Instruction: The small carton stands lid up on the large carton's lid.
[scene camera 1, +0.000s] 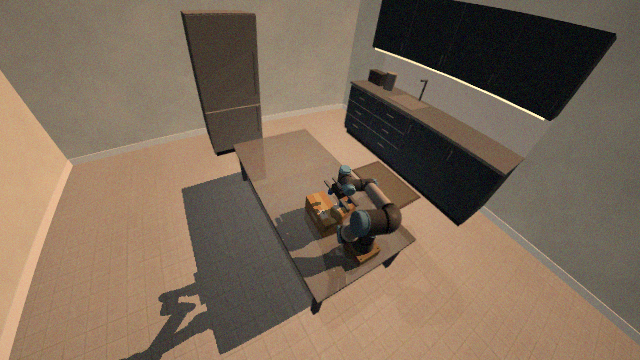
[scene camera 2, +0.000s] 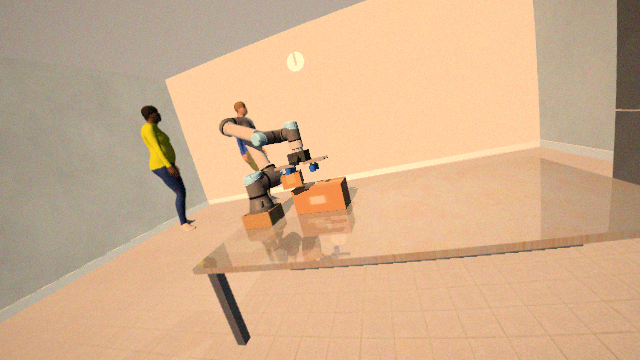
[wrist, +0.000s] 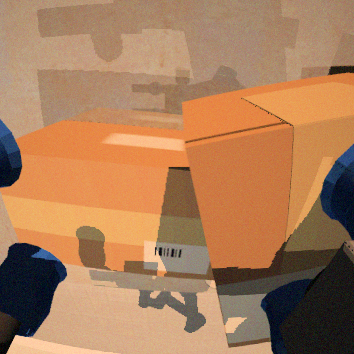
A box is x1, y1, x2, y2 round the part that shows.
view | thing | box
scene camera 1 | large carton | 305, 191, 342, 237
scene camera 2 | large carton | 291, 176, 350, 214
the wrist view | suction head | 0, 119, 353, 353
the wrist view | small carton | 182, 72, 353, 346
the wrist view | large carton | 0, 120, 213, 279
